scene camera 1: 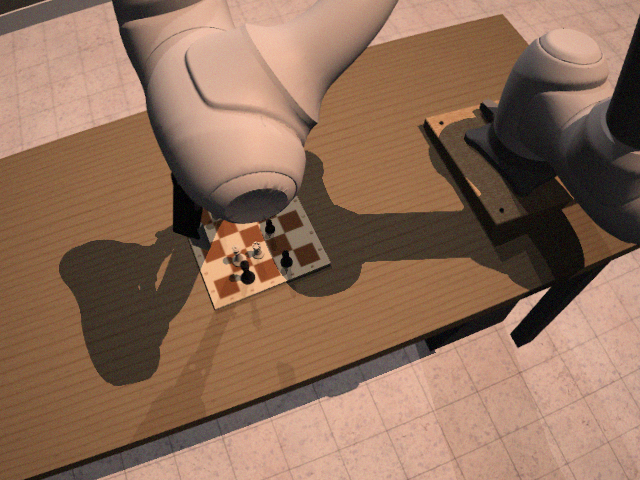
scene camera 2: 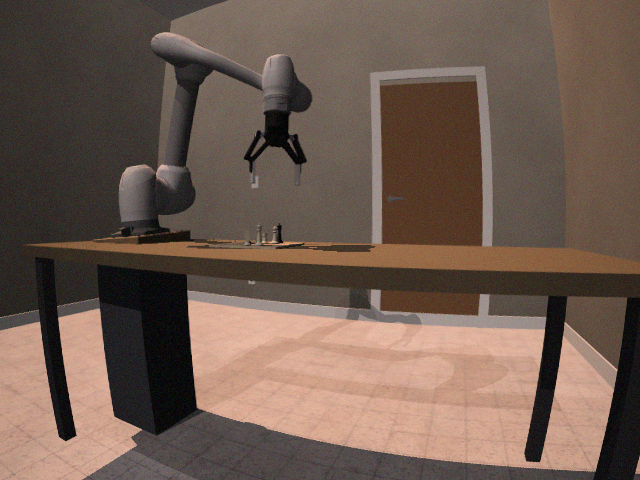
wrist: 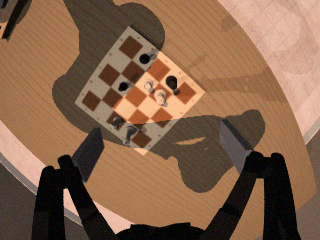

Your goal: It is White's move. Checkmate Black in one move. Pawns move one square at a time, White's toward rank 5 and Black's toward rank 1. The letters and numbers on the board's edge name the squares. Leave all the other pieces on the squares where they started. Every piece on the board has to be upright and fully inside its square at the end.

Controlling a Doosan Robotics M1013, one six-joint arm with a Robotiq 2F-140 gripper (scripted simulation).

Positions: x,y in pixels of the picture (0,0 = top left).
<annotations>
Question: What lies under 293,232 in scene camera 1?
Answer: A chessboard.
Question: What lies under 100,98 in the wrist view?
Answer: A chessboard.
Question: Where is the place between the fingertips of the gripper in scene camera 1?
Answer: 223,205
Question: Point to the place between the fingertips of the gripper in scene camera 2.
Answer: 275,183
</annotations>
